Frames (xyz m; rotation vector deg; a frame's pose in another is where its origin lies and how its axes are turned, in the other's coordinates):
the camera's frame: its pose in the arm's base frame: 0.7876 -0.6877 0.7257 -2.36 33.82 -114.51
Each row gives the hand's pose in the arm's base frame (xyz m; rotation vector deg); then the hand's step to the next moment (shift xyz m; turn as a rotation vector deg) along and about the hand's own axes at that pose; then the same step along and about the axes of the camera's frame.
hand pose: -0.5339 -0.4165 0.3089 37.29 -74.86 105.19
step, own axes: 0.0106 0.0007 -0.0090 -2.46 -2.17 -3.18
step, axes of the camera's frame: -0.0076 -0.0115 -0.0021 -3.43 2.49 -1.70
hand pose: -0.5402 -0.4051 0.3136 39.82 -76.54 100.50
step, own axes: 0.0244 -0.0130 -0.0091 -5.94 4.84 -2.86
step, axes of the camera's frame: -0.0187 -0.0173 0.0140 1.72 2.48 -7.60
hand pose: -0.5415 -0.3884 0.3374 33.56 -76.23 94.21
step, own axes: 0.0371 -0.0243 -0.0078 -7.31 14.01 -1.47
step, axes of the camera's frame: -0.0283 -0.0204 0.0285 8.08 -0.84 -13.63
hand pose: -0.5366 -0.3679 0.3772 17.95 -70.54 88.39
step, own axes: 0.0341 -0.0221 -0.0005 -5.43 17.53 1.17
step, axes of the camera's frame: -0.0251 -0.0169 0.0271 10.81 -4.74 -14.10
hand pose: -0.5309 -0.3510 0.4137 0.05 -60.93 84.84
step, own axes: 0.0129 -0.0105 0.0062 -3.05 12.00 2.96
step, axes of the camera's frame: -0.0084 -0.0076 0.0136 8.36 -4.79 -8.32
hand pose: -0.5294 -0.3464 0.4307 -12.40 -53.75 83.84
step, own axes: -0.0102 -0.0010 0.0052 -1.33 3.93 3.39
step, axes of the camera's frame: 0.0102 0.0035 0.0041 4.25 -2.95 -1.39
